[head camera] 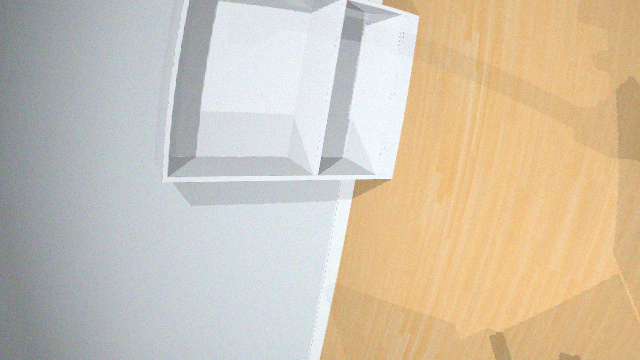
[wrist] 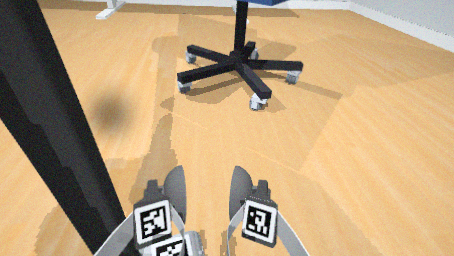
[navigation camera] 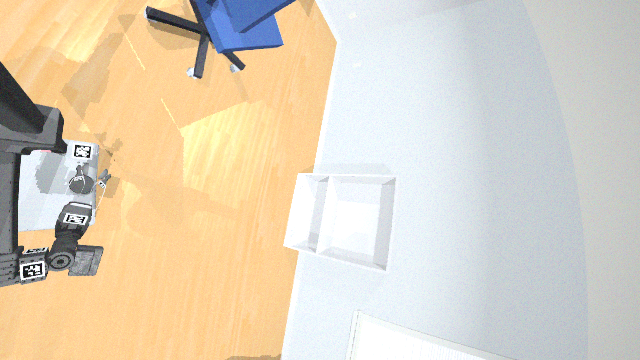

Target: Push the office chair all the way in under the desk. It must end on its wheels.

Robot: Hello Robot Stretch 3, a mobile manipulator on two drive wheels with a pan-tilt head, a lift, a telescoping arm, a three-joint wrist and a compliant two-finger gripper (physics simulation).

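Where they show: gripper, between the fingertips: (navigation camera: 97, 166); robot's base, origin of its link: (navigation camera: 81, 182).
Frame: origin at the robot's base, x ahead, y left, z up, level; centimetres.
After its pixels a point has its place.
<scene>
The blue office chair (navigation camera: 255, 41) @[x 55.3, y 81.2, z 47.0 cm] (wrist: 237, 61) stands upright on its wheels. In the navigation view it is at the top, cut off by the frame edge; in the wrist view its black five-arm base and post show ahead, at the upper middle, with a sliver of the blue seat. A white foot of the desk (wrist: 111, 10) shows behind and to the left of the chair in the wrist view; the desk top is out of view. My gripper (navigation camera: 92, 176) @[x 4.1, y 6.9, z 39.7 cm] (wrist: 209, 184) @[x 4.1, y 6.9, z 39.7 cm] is open and empty, over the floor and apart from the chair.
A white two-compartment open box unit (head camera: 240, 178) @[x 161.3, y 15.3, z 74.0 cm] (navigation camera: 387, 215) @[x 179.5, y -21.3, z 95.4 cm] stands against the wall. A white framed panel (navigation camera: 400, 345) @[x 158.3, y -132.4, z 121.8 cm] is at the bottom of the navigation view. My dark mast (wrist: 55, 125) fills the left of the wrist view. A white baseboard (head camera: 325, 300) @[x 208.4, y 92.9, z 4.8 cm] edges the wood floor.
</scene>
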